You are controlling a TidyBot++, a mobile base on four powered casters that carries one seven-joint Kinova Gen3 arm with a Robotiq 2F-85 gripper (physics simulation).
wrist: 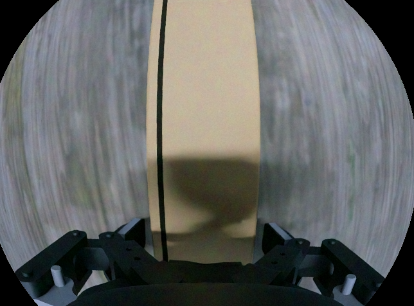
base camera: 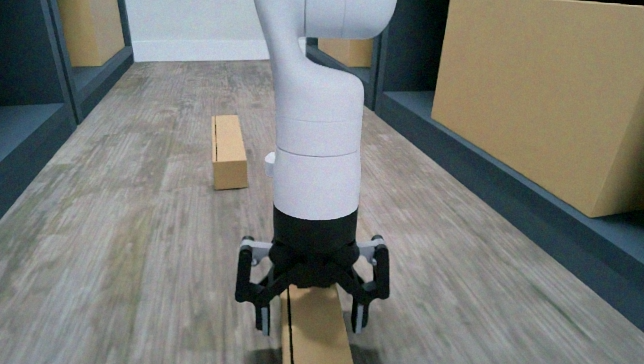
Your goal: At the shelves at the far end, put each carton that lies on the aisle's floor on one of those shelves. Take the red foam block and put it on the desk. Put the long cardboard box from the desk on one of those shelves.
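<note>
A long tan carton (base camera: 320,325) (wrist: 210,100) with a dark seam along its left side lies on the aisle's floor, lengthwise to the aisle. My gripper (base camera: 312,327) (wrist: 204,235) is open and points down over this carton, with one finger on each side of it; no grip on it shows. A second tan carton (base camera: 230,145) lies on the floor farther up the aisle, left of the arm in the base camera view. The red foam block, the desk and the long cardboard box on it do not show in these views.
A dark shelf unit (base camera: 62,65) stands along the left side and another (base camera: 378,75) along the right. A large box (base camera: 530,100) stands on the near right shelf; another box (base camera: 92,30) is on the left. A white wall (base camera: 197,30) closes the far end.
</note>
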